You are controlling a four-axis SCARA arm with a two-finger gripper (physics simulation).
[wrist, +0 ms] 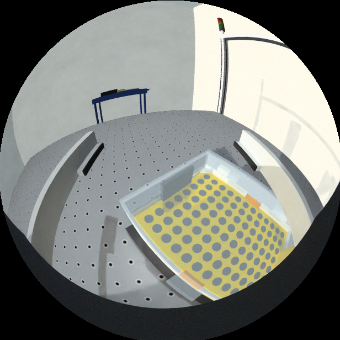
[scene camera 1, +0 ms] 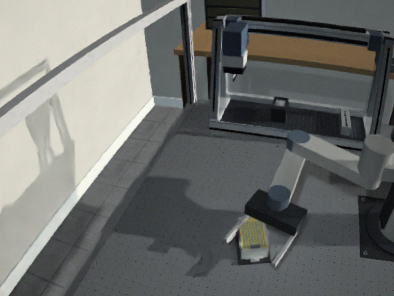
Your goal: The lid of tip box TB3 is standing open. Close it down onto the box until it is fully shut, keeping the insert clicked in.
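Frame: origin at the arm's base, x right, y up, z back, level; centimetres.
Seen in the pictures: gripper, fingertip midpoint: (scene camera 1: 248,253).
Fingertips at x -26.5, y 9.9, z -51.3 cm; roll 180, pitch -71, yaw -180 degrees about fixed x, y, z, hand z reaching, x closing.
Note:
A point is followed by its place in that frame.
Tip box TB3 (scene camera 1: 251,253) @[z -50.9, x -22.9, y 4.8 cm] stands on a dark base on the perforated deck. Its clear lid (scene camera 1: 255,234) @[z -50.9, x -18.4, y 9.0 cm] (wrist: 145,196) lies down over the box, and the yellow insert (wrist: 210,227) with grey round holes shows through it. The insert looks level inside the box. Whether the lid is fully latched I cannot tell. Orange clips show at two sides in the wrist view. My gripper (scene camera 1: 252,252) @[z -51.3, x -26.5, y 9.9 cm] (wrist: 170,132) is open and empty, its fingers wide apart on either side of the box. The black gripper body hangs over the box's back end in the scene view.
A gantry frame (scene camera 1: 216,85) @[z -82.1, x 49.9, y 22.6 cm] with a blue and white head stands at the back, holding a black block (scene camera 1: 279,111) @[z -52.6, x 51.5, y 12.0 cm] and a white strip (scene camera 1: 345,122) @[z -21.0, x 51.9, y 11.0 cm] on its dark bed. A wall with a rail is at left. A blue table (wrist: 122,95) stands far off.

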